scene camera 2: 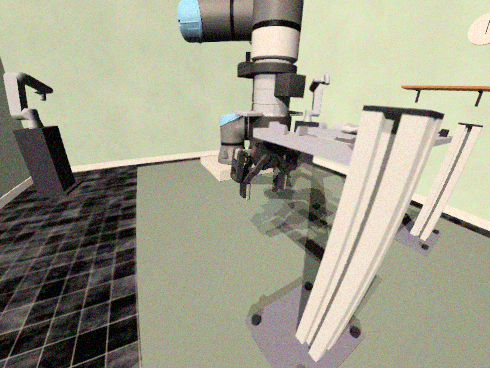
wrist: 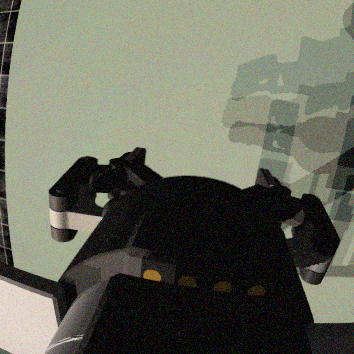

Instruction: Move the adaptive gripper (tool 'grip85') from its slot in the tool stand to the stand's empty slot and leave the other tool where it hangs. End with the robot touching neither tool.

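Frame: origin at the arm's base, x ahead, y left, z up, level; centimetres.
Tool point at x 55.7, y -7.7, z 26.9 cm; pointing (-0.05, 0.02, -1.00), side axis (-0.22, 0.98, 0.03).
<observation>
Offsets run from my tool point to a thing's top centre. "spot": to the spot under its first point.
The adaptive gripper (scene camera 2: 262, 187) (wrist: 202, 165) is on the end of the arm, pointing down, its two dark fingers spread wide and empty. In scene camera 2 its fingers hang below the level of the tool stand's pale deck (scene camera 2: 305, 144), near the deck's far left end. The arm's pale tool flange (scene camera 2: 270, 95) is upright above it. Whether the tool touches the stand is not clear. The stand's slots and the other tool cannot be made out in scene camera 2. In the wrist view, the green floor and overlapping shadows lie beyond the fingers.
The stand's thick white post {spot: dy -1.4, dx +22.8, dz -8.1 cm} (scene camera 2: 367, 215) rises in the foreground from a grey foot plate {spot: dy -5.6, dx +18.5, dz -30.3 cm} (scene camera 2: 270, 327). A second post {spot: dy +43.5, dx +12.6, dz -14.6 cm} (scene camera 2: 445, 185) stands at the right. The arm's base block (scene camera 2: 212, 167) is behind. A small pale robot on a dark pedestal (scene camera 2: 42, 157) stands at the left.
</observation>
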